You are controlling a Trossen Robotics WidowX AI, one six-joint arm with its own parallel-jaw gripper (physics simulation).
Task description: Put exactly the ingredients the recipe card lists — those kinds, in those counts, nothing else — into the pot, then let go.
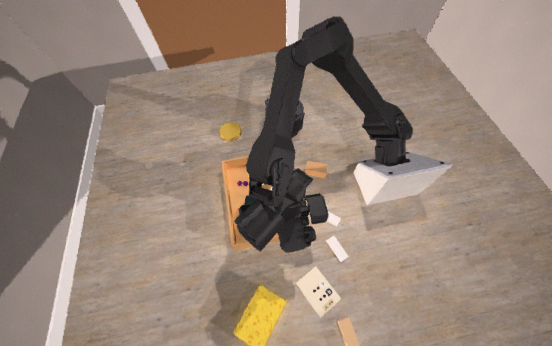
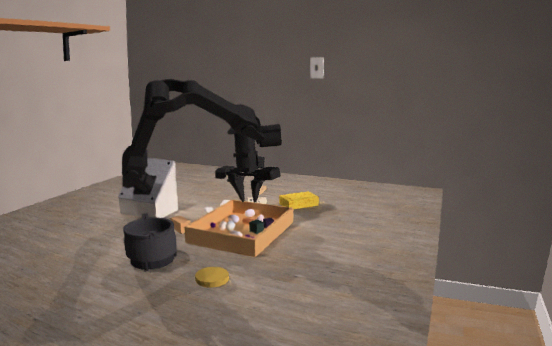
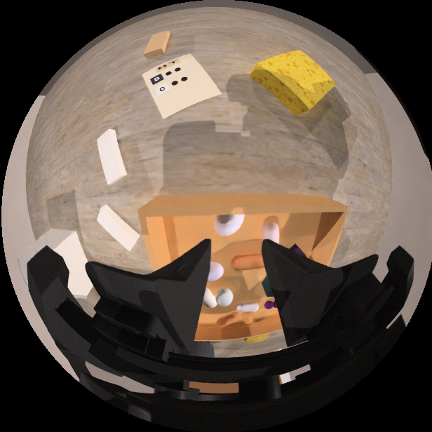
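Seen in the pictures: gripper, between the fingertips: (image 2: 249,201); arm's base, origin of its link: (image 1: 391,161) (image 2: 144,185).
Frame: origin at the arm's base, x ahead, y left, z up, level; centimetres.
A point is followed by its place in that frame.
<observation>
The recipe card (image 1: 308,281) @[x 29.1, y 20.7, z -9.2 cm] (image 3: 196,102) shows a D row and a C row, each with two dots. The orange tray (image 1: 229,210) @[x 43.7, y -0.7, z -5.0 cm] (image 2: 220,244) @[x 33.8, y -15.7, z -7.8 cm] (image 3: 240,202) holds a white egg-like piece (image 2: 249,213) @[x 32.2, y 6.3, z -7.3 cm] (image 3: 231,227), a pinkish capsule (image 3: 270,231), an orange cylinder (image 3: 247,261), a dark purple cube (image 2: 269,222) @[x 40.7, y 0.2, z -6.8 cm] (image 3: 297,250), a dark green block (image 2: 256,226) @[x 38.6, y -4.0, z -6.7 cm] (image 3: 268,287), small purple balls (image 1: 242,183) @[x 38.7, y -8.6, z -7.4 cm] (image 3: 270,304) and several pale pieces. My gripper (image 2: 249,200) @[x 31.9, y 6.9, z -3.9 cm] (image 3: 236,244) is open and empty above the tray. The dark pot (image 2: 150,245) @[x 24.7, y -31.2, z -3.1 cm] stands apart; its inside is hidden.
A yellow disc (image 1: 230,131) @[x 38.9, y -29.0, z -8.2 cm] (image 2: 212,277) @[x 39.6, y -30.8, z -8.1 cm] lies near the pot. A yellow sponge (image 1: 260,316) @[x 41.7, y 24.6, z -6.4 cm] (image 2: 299,200) @[x 43.0, y 21.0, z -6.7 cm] (image 3: 295,80) lies beyond the tray. White blocks (image 1: 337,249) @[x 19.8, y 15.8, z -8.1 cm] (image 3: 111,156), an orange block (image 1: 316,169) @[x 17.4, y -6.5, z -6.4 cm] (image 2: 180,224) @[x 18.8, y -9.9, z -6.7 cm] and a tan block (image 1: 348,332) @[x 24.3, y 32.6, z -7.9 cm] (image 3: 157,44) lie around.
</observation>
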